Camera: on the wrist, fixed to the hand. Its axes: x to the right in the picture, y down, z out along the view.
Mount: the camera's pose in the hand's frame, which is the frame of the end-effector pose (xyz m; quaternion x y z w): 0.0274 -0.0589 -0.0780 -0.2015 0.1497 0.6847 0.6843
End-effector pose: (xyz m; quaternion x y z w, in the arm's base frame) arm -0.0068 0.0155 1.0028 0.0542 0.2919 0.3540 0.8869
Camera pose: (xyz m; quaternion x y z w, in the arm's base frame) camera 0.0008 -0.0188 0.9076 0.0052 0.2241 0.9164 0.3317
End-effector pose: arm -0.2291 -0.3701 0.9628 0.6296 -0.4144 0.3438 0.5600
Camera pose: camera -0.1617 -0.2949 0.9733 -0.0172 -0.7001 0.6294 0.3367
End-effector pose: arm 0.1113 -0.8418 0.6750 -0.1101 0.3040 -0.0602 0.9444
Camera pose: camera 0.0849 -0.9172 0.6123 -0.0485 0.4369 0.6502 0.6197
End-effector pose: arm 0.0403 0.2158 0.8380 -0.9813 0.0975 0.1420 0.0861
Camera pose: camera 0.0992 0.2528 0.9119 0.6433 -0.7228 -0.0289 0.2506
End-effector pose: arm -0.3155 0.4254 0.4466 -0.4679 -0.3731 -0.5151 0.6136
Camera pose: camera -0.3700 0.3410 0.4614 -0.6222 0.2607 -0.0776 0.7341
